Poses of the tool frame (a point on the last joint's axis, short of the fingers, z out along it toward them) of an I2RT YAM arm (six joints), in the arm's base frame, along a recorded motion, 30 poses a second.
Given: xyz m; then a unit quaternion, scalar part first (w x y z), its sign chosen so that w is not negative.
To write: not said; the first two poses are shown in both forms.
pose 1, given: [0.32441 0.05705 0.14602 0.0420 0.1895 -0.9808 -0.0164]
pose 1, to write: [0.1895 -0.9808 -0.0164 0.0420 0.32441 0.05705 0.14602]
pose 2, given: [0.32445 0.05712 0.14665 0.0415 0.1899 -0.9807 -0.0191]
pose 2, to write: [0.1899 -0.9807 -0.0191 0.0415 0.32445 0.05712 0.14665]
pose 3, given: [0.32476 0.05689 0.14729 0.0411 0.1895 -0.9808 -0.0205]
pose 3, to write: [0.1895 -0.9808 -0.0205 0.0411 0.32476 0.05689 0.14729]
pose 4, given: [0.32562 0.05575 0.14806 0.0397 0.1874 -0.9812 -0.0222]
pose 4, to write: [0.1874 -0.9812 -0.0222 0.0397 0.32562 0.05575 0.14806]
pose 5, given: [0.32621 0.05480 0.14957 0.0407 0.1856 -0.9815 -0.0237]
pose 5, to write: [0.1856 -0.9815 -0.0237 0.0407 0.32621 0.05480 0.14957]
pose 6, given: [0.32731 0.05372 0.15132 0.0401 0.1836 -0.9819 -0.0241]
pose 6, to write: [0.1836 -0.9819 -0.0241 0.0401 0.32731 0.05372 0.15132]
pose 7, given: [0.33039 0.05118 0.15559 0.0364 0.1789 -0.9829 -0.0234]
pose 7, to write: [0.1789 -0.9829 -0.0234 0.0364 0.33039 0.05118 0.15559]
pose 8, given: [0.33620 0.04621 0.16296 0.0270 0.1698 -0.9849 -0.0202]
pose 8, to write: [0.1698 -0.9849 -0.0202 0.0270 0.33620 0.04621 0.16296]
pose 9, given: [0.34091 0.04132 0.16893 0.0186 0.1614 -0.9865 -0.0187]
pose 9, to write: [0.1614 -0.9865 -0.0187 0.0186 0.34091 0.04132 0.16893]
